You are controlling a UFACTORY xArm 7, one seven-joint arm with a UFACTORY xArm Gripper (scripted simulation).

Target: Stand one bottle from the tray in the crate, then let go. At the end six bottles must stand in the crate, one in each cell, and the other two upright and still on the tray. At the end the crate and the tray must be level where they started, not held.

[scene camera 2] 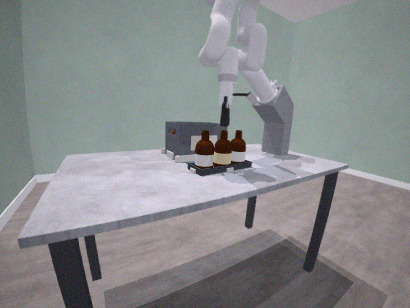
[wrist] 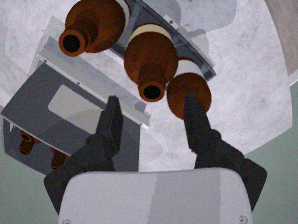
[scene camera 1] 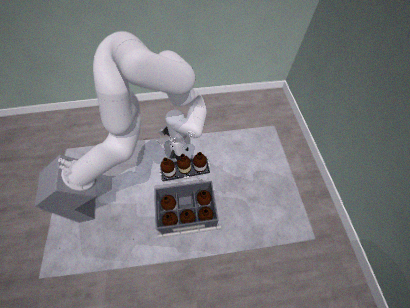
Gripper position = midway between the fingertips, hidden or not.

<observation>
I see my gripper point(wrist: 152, 105), a grey crate point(scene camera 2: 183, 142) and a glass bottle point(wrist: 151, 61).
</observation>
